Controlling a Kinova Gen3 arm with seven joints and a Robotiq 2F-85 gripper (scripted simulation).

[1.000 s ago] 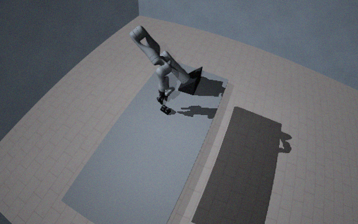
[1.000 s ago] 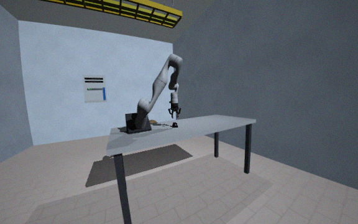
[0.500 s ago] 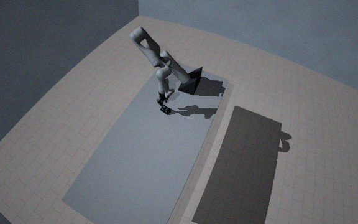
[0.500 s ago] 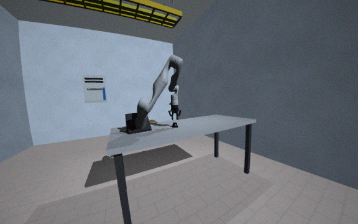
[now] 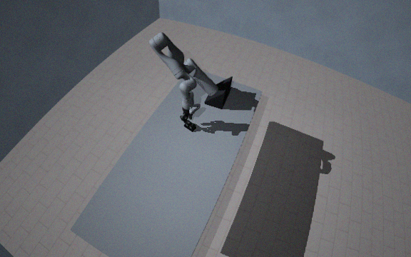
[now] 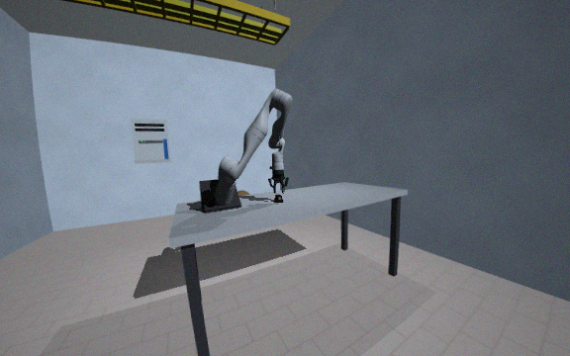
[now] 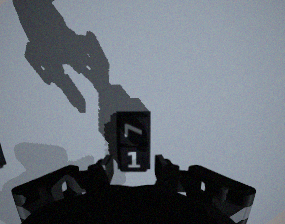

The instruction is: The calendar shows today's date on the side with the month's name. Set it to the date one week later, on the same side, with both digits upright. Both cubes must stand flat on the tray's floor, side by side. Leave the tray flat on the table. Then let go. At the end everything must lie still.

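Now: hand 20 mm to the right of the dark calendar tray and 70 mm above it.
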